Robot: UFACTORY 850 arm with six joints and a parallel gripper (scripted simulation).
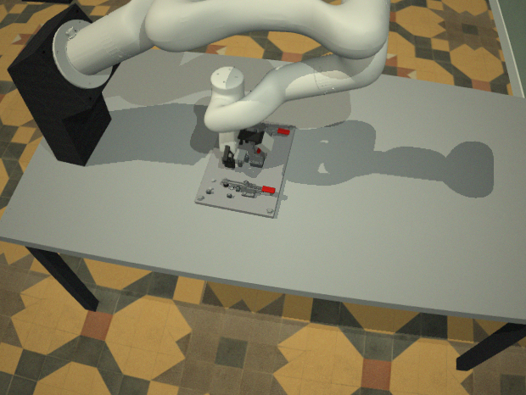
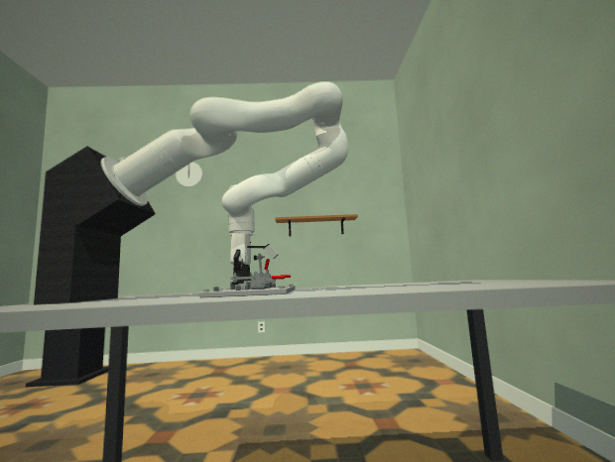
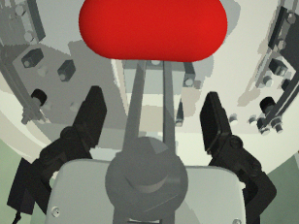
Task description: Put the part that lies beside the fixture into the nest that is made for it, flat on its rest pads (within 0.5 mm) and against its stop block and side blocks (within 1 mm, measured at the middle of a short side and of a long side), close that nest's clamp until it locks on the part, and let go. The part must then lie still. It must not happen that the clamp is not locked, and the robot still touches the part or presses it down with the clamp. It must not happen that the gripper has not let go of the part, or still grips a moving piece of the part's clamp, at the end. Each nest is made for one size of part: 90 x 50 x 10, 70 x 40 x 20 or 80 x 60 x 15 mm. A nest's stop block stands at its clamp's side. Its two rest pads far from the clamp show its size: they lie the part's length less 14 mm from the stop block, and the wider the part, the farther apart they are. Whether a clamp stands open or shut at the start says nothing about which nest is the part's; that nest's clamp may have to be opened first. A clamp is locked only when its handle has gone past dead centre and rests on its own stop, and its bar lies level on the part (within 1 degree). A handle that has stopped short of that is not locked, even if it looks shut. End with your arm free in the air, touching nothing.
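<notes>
The grey block part is 10 mm below my hand. From my hand the other things lie so: grey fixture plate: 40 mm ahead, 40 mm below.
</notes>
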